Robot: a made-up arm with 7 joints.
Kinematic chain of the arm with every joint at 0, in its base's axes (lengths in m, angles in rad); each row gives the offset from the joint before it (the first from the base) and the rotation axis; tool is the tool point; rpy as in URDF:
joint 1: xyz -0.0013 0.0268 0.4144 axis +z
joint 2: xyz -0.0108 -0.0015 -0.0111 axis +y
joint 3: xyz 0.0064 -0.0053 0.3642 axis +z
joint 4: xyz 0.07 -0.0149 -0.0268 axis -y
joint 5: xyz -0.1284 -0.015 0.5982 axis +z
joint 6: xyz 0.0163 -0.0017 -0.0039 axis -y
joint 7: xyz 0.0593 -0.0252 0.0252 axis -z
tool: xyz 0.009 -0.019 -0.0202 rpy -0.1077 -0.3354 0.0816
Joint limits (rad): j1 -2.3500..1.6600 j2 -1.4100..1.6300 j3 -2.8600..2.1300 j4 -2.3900..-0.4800 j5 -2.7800..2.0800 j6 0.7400..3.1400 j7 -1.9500..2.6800
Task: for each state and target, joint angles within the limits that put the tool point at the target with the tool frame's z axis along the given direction. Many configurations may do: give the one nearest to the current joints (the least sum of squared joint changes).
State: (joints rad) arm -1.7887 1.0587 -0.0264 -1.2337 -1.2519 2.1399 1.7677
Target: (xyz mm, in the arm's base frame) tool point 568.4 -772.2 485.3 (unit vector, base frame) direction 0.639 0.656 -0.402
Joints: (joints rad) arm -0.8807 1.1420 -0.0872 -0.6689 -1.5985 1.7458 1.6742
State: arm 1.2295 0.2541 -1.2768 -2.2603 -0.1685 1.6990 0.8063
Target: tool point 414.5 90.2 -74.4 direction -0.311 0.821 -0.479
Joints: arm 1.3359 1.1914 -0.5330 -2.3600 -0.5943 1.5181 0.8973
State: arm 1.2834 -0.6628 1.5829 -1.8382 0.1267 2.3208 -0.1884
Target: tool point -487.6 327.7 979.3 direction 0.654 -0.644 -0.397
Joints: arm 1.1596 -0.5580 1.1094 -1.6931 0.1724 3.0812 -0.2141
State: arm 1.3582 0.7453 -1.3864 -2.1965 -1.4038 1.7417 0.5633
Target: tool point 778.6 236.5 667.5 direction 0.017 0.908 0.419
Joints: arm 1.3174 0.4663 -1.1199 -1.6336 -0.5000 1.2464 0.3272
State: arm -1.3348 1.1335 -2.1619 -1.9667 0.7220 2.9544 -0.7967
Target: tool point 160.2 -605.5 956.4 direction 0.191 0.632 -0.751
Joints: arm -0.8547 1.6300 -2.5445 -1.4529 0.6910 2.9517 -0.6700
